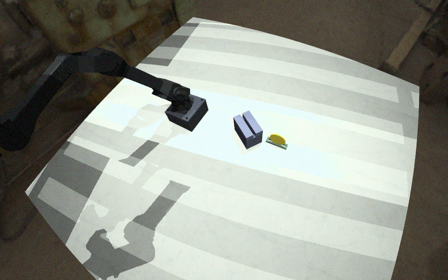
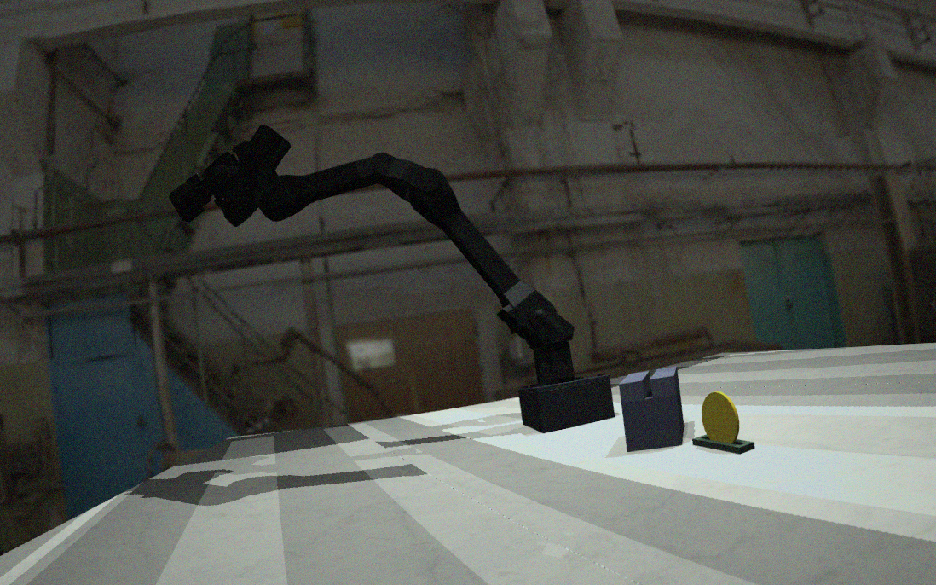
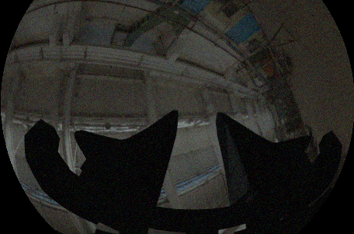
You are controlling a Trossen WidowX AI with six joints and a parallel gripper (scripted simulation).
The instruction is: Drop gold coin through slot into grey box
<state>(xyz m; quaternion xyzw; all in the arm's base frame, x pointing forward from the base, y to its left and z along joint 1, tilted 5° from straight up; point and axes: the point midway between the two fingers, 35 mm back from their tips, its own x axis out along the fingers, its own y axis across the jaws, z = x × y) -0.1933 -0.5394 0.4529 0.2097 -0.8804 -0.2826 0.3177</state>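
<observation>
Now: gripper tip 61 cm short of the gold coin, 54 cm to the right of it and 50 cm above it.
</observation>
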